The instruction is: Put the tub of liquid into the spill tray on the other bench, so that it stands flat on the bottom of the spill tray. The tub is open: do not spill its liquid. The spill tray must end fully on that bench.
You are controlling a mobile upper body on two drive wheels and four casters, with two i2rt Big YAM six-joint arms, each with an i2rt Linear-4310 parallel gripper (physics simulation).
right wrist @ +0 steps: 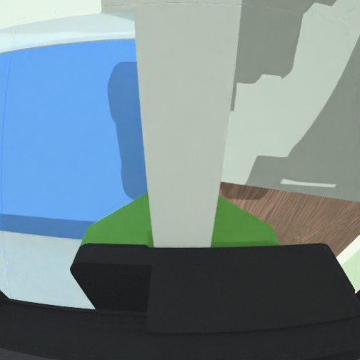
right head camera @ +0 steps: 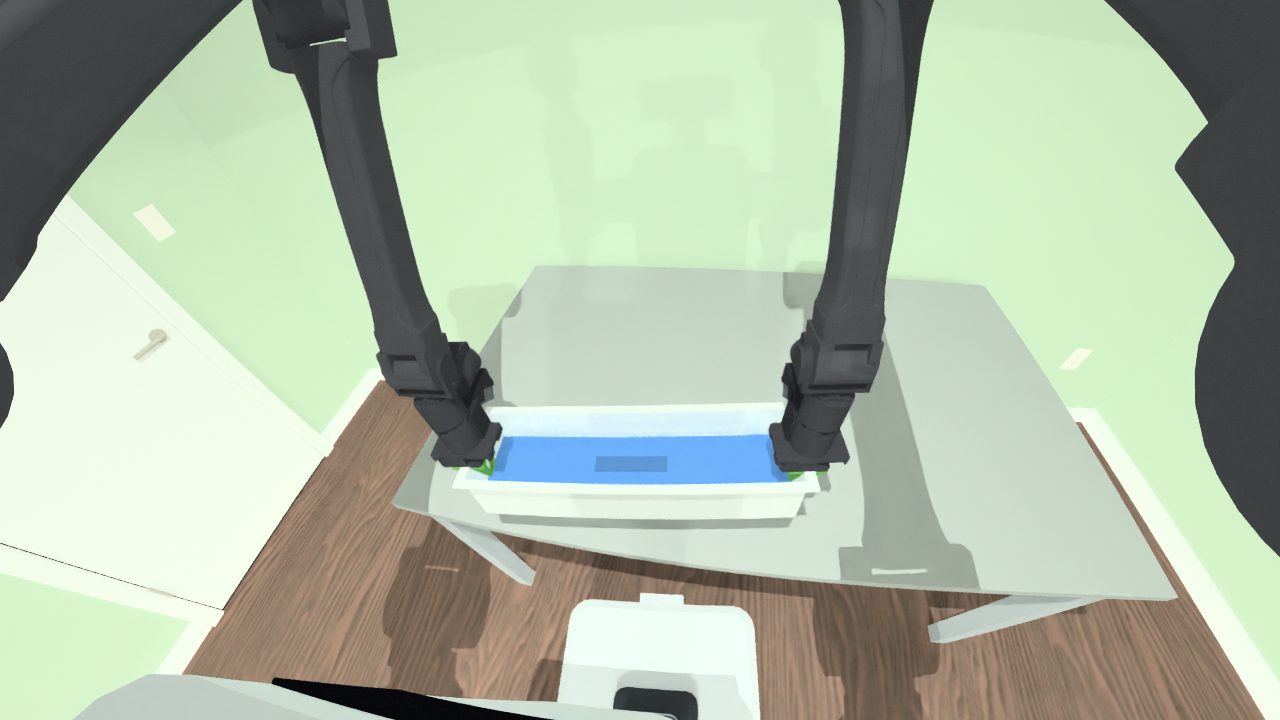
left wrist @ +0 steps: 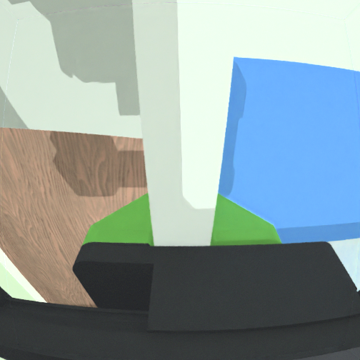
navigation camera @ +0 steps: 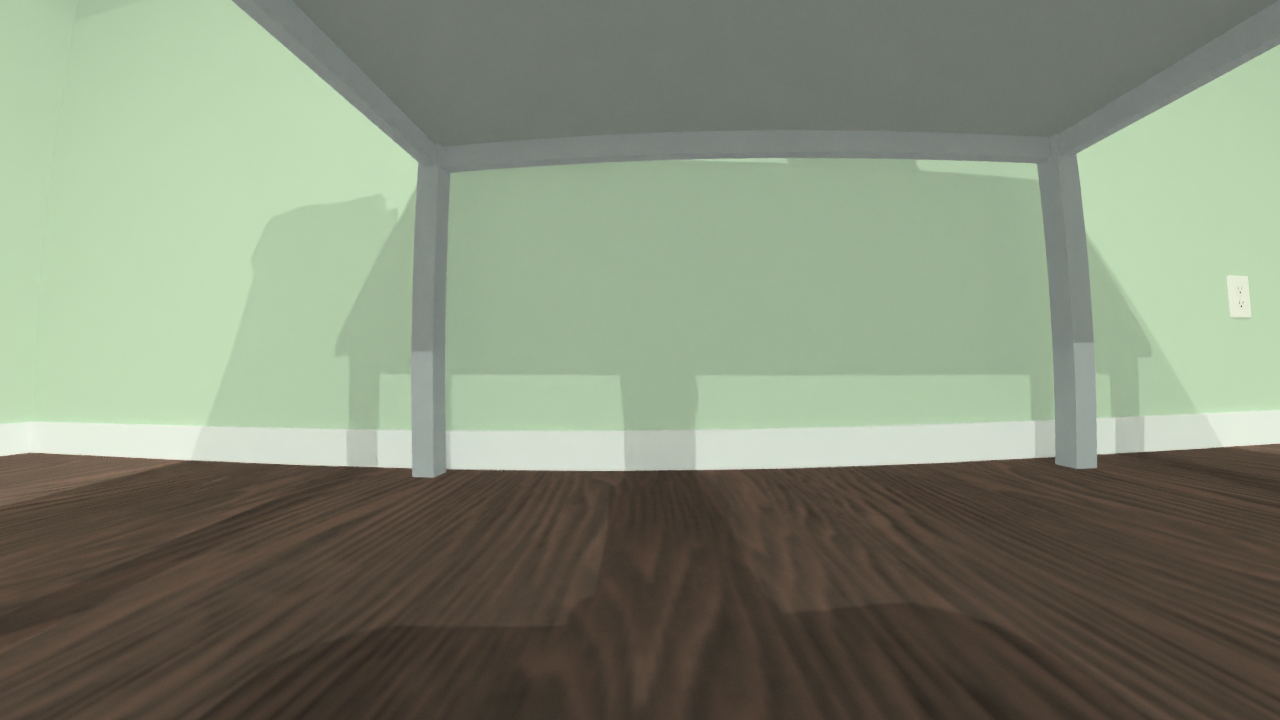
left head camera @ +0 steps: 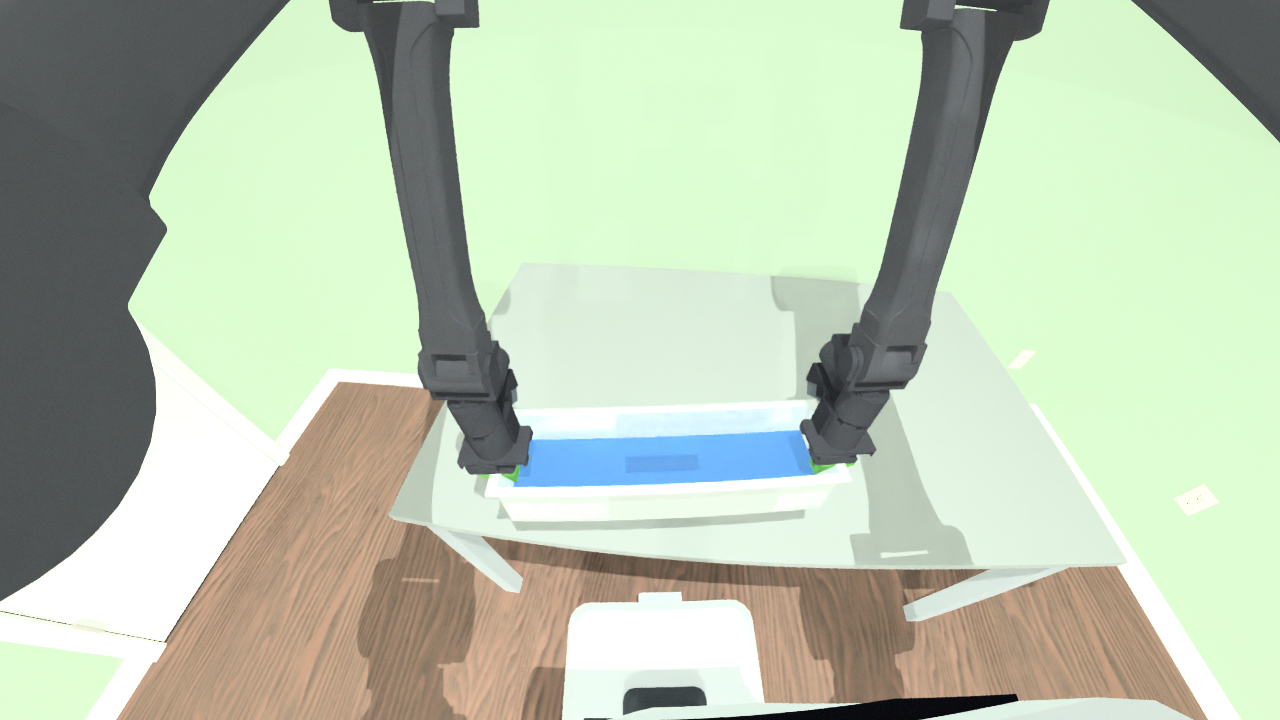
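Note:
The white open tub [left head camera: 662,503] [right head camera: 635,501] [left wrist: 162,125] [right wrist: 187,125] holds blue liquid [left head camera: 572,461] [right head camera: 546,461] [left wrist: 300,140] [right wrist: 50,125]. It looks about level and appears held above the bench, near its front edge; the gap beneath is hard to judge. My left gripper [left head camera: 497,474] [right head camera: 472,467] [left wrist: 181,182] is shut on the tub's left end wall, with one green fingertip on each side. My right gripper [left head camera: 834,465] [right head camera: 808,472] [right wrist: 180,182] is shut on the right end wall in the same way. The spill tray and the other bench do not show.
The pale grey bench [left head camera: 662,340] [right head camera: 662,340] [navigation camera: 742,71] stands against the green wall [left head camera: 662,134]. Its legs show in the navigation camera. A white part of the robot's base [left head camera: 662,635] [right head camera: 662,635] is before it. A white door [right head camera: 134,402] stands at the left.

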